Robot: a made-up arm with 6 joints.
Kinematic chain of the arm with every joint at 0, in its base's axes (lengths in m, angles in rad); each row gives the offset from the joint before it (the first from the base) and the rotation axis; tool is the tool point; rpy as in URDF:
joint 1: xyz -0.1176 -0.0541 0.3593 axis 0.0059 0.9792 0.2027
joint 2: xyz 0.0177 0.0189 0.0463 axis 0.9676 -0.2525 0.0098
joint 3: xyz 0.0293 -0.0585 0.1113 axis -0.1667 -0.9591 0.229
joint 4: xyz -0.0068 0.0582 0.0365 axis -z
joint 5: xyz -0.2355 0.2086 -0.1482 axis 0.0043 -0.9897 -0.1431
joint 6: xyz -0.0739 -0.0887 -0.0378 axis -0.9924 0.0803 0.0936
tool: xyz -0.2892 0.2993 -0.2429 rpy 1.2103 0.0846 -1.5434
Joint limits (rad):
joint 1: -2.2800..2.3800
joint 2: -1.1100..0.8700
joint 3: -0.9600..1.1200
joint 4: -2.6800..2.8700
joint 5: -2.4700..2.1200
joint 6: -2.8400..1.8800
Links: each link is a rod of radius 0.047 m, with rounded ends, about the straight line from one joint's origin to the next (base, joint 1, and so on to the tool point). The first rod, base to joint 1, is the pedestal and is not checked.
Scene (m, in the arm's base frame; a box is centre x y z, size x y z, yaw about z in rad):
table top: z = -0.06
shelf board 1: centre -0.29 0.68 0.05 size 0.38 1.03 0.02 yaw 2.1
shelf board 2: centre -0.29 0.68 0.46 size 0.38 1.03 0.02 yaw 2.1
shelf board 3: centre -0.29 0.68 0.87 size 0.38 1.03 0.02 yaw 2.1
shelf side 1: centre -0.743 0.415 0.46 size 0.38 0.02 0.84 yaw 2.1
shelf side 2: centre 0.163 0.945 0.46 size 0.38 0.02 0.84 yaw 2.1
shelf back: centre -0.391 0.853 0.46 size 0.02 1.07 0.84 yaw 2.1
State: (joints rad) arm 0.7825 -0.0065 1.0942 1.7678 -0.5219 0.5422
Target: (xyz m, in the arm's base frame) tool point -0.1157 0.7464 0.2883
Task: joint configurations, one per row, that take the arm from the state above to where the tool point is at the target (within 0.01 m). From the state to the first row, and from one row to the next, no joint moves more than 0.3 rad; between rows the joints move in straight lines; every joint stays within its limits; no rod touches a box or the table.
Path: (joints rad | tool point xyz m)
1: 0.7311 0.0286 1.1031 1.6888 -0.6017 0.7001 | -0.0122 0.7715 0.2741
2: 0.6797 0.0638 1.1119 1.6099 -0.6814 0.8581 | -0.1157 0.7464 0.2883

